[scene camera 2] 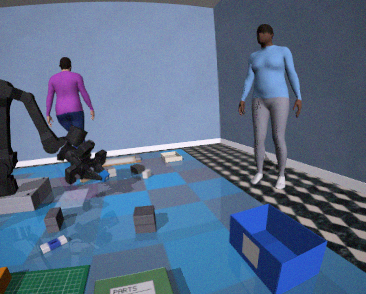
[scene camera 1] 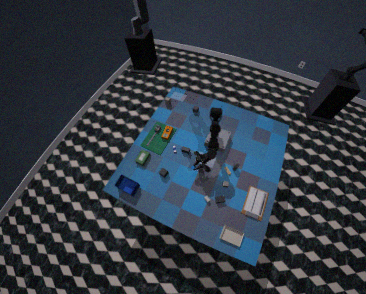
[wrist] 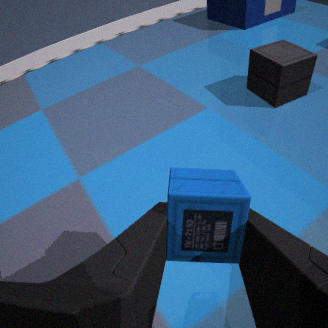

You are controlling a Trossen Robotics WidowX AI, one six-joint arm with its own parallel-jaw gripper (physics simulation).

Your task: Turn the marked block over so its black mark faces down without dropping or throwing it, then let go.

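Places are measured from the arm's base along level axes (x ahead, y left, z up), in millimetres.
Where they show: gripper, fingertip midpoint: [scene camera 2: 104, 177] [scene camera 1: 193, 168] [wrist: 201, 214]; arm's base at its link origin: [scene camera 2: 7, 192].
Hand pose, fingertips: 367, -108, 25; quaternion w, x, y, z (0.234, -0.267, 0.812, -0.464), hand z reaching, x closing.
Things, the pixels of their top centre, and the offset from my fingertips, as dx, dy, dz.
- small blue block at its top centre: [wrist: 201, 179] [scene camera 2: 103, 170] -1, +1, +24
- blue bin at its top centre: [scene camera 2: 274, 227] [scene camera 1: 125, 184] +250, -483, -11
- blue-white cylinder at its top centre: [scene camera 2: 53, 241] [scene camera 1: 174, 148] -167, -206, -74
- beige tray at its top centre: [scene camera 2: 170, 154] [scene camera 1: 232, 235] +421, +380, -61
The marked block is a small blue block [scene camera 2: 104, 175] [wrist: 207, 215] with a dark printed label on the face turned to the wrist camera. My gripper [scene camera 1: 200, 163] [scene camera 2: 101, 173] [wrist: 201, 214] is shut on it, one finger on each side, and holds it above the blue and grey tiled table. The wrist looks forward at a slant over the table. The fingers hide the block's two sides, and its far face and underside are not visible. In scene camera 1 the block is too small to make out.
A dark block [scene camera 1: 163, 172] [scene camera 2: 144, 220] [wrist: 281, 75] stands ahead, with a blue bin [scene camera 1: 128, 186] [scene camera 2: 300, 267] beyond. Another dark block [scene camera 1: 186, 150] [scene camera 2: 53, 220] and a blue-white cylinder [scene camera 1: 174, 149] [scene camera 2: 54, 244] lie nearby. A beige tray [scene camera 1: 232, 243] stands near the edge.
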